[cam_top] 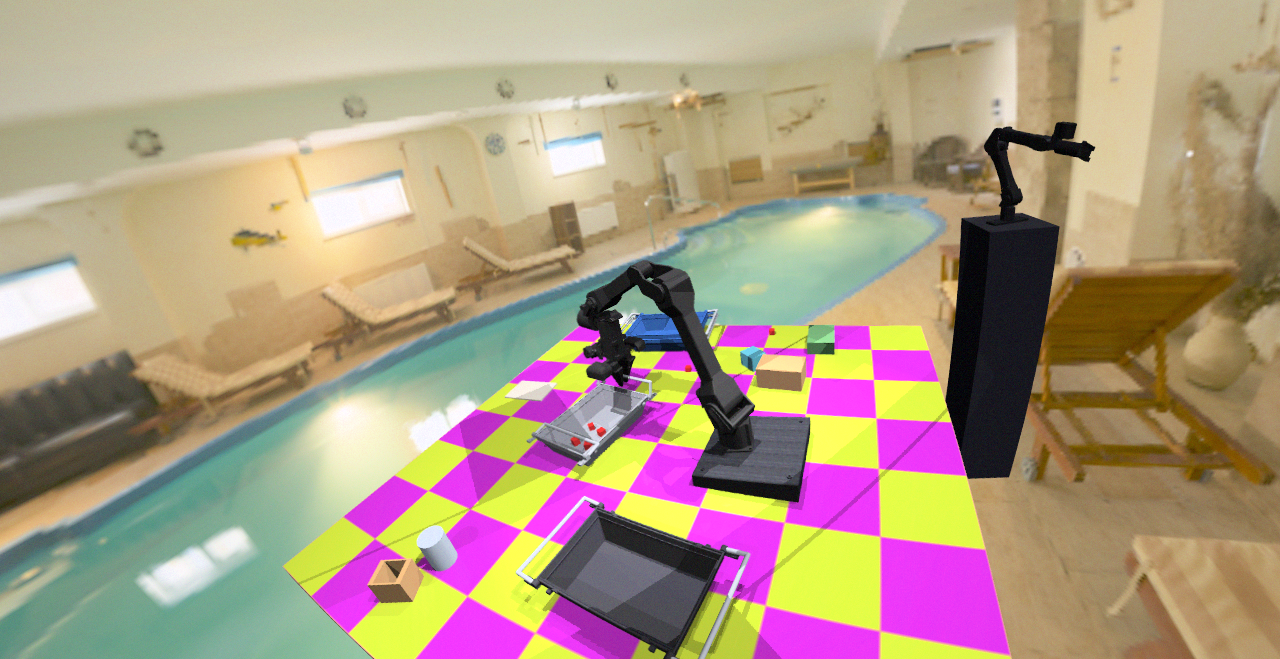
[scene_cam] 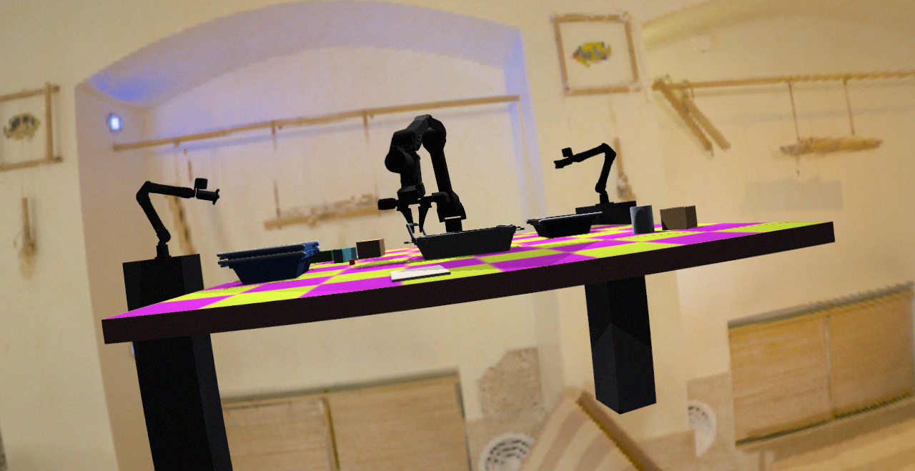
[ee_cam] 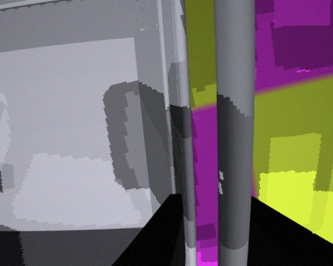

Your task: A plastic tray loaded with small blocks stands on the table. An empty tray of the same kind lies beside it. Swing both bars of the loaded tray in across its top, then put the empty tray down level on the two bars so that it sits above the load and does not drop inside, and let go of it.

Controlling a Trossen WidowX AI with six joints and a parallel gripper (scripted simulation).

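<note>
Right now my gripper tip is 520 mm to the right of the dark tray, 190 mm past it and 30 mm above it. From my gripper tip the other things lie so: grey cylinder 550 mm to the left, 210 mm ahead, 40 mm below; then teal cube 330 mm behind, 200 mm to the right, 50 mm below; then white plate 370 mm ahead, 70 mm below, 60 mm to the right.
</note>
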